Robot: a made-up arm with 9 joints.
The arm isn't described. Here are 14 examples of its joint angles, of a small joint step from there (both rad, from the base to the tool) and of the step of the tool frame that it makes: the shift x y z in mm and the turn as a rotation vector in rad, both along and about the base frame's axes.
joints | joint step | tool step
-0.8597 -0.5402 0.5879 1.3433 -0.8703 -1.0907 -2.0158 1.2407 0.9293 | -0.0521 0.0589 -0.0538 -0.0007 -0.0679 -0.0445 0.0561 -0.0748 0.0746 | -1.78 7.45 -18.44 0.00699 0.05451 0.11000
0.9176 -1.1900 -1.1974 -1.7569 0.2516 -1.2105 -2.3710 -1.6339 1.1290 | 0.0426 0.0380 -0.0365 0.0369 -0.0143 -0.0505 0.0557 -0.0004 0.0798 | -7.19 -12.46 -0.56 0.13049 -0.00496 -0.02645
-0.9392 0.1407 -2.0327 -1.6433 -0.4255 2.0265 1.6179 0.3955 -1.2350 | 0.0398 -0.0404 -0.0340 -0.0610 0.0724 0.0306 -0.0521 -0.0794 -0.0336 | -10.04 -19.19 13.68 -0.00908 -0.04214 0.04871
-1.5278 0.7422 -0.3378 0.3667 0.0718 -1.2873 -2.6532 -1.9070 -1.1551 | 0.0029 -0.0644 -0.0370 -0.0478 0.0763 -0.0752 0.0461 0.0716 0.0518 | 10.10 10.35 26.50 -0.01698 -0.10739 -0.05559
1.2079 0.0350 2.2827 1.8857 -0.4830 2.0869 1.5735 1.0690 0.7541 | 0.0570 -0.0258 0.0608 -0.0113 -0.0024 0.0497 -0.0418 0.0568 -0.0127 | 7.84 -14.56 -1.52 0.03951 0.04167 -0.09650
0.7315 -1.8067 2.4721 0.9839 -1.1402 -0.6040 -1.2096 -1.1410 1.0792 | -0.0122 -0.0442 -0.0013 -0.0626 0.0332 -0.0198 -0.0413 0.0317 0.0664 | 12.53 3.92 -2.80 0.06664 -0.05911 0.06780
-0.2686 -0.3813 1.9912 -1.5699 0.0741 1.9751 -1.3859 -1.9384 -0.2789 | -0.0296 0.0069 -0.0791 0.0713 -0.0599 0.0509 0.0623 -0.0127 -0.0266 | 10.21 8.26 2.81 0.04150 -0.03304 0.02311
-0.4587 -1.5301 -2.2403 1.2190 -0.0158 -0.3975 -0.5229 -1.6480 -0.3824 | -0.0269 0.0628 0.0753 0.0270 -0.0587 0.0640 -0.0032 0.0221 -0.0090 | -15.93 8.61 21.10 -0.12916 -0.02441 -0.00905
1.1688 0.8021 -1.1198 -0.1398 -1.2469 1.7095 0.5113 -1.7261 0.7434 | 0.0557 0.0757 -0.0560 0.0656 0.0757 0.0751 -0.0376 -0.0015 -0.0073 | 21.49 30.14 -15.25 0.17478 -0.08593 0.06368
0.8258 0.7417 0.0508 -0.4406 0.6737 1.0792 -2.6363 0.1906 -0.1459 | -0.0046 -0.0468 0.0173 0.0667 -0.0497 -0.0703 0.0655 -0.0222 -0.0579 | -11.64 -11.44 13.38 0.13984 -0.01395 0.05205
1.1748 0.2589 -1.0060 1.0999 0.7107 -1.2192 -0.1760 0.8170 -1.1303 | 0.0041 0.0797 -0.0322 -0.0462 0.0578 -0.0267 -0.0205 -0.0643 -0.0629 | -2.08 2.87 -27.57 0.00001 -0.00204 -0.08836
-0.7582 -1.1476 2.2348 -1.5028 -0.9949 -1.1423 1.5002 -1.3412 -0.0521 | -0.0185 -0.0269 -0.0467 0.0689 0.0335 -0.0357 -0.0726 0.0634 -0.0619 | 9.16 -15.29 -14.21 0.14194 0.05539 -0.02477
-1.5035 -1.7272 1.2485 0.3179 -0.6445 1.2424 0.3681 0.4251 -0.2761 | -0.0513 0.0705 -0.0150 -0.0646 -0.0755 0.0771 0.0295 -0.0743 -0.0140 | 19.67 11.66 19.25 -0.05559 -0.17359 -0.16661
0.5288 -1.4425 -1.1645 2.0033 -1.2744 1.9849 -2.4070 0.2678 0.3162 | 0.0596 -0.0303 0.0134 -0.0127 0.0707 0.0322 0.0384 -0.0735 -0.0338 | 19.10 4.27 -3.35 -0.03275 0.22203 0.01086
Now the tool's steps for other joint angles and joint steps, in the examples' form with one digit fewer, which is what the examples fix.
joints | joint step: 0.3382 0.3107 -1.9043 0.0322 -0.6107 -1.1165 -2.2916 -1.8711 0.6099 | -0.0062 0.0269 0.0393 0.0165 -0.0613 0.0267 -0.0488 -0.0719 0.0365
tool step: 1.5 -2.9 0.5 -0.0355 -0.0910 -0.0194
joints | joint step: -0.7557 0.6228 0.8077 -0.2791 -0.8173 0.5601 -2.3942 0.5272 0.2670 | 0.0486 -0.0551 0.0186 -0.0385 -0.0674 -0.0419 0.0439 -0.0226 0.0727
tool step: -19.8 -9.7 18.5 0.0549 -0.0310 0.1080
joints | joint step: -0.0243 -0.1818 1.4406 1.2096 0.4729 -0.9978 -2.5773 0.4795 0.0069 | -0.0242 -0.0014 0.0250 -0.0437 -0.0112 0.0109 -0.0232 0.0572 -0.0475
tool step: 5.0 5.7 2.3 0.0409 -0.0206 -0.0816
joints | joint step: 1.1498 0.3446 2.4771 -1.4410 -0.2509 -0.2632 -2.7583 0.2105 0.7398 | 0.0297 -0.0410 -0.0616 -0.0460 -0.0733 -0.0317 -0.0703 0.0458 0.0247
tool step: 14.5 -5.9 14.3 -0.0617 0.0258 0.0817
